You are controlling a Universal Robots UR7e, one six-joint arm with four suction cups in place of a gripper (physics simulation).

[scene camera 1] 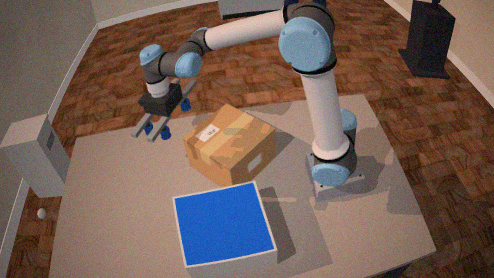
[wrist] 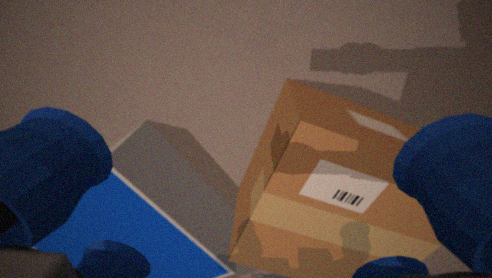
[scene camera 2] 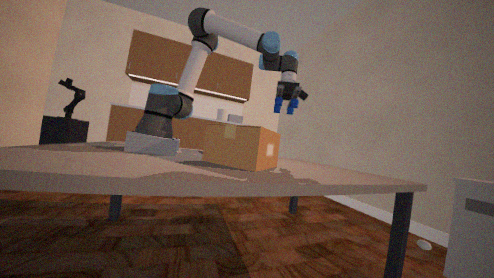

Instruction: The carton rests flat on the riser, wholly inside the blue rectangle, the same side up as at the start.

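The brown carton (scene camera 1: 225,150) (scene camera 2: 232,146) (wrist: 320,150) rests flat on the table, behind the riser in scene camera 1 and turned at an angle to it. A white barcode label (scene camera 1: 207,132) (wrist: 345,186) and a tape strip are on its top. The white riser (scene camera 1: 235,268) (wrist: 175,175) bears the blue rectangle (scene camera 1: 222,225) (wrist: 125,215), with nothing on it; the riser does not show in scene camera 2. My gripper (scene camera 1: 167,117) (scene camera 2: 285,106) is open and holds nothing. Its blue cups hang above and apart from the carton, left of it in scene camera 1.
The arm's base (scene camera 1: 335,182) (scene camera 2: 152,144) stands on the table (scene camera 1: 115,200) (scene camera 2: 325,186), right of the carton in scene camera 1. A grey-white cabinet (scene camera 1: 37,155) (scene camera 2: 472,225) stands off the table's side. A dark pedestal (scene camera 1: 430,40) (scene camera 2: 64,131) stands on the floor farther off.
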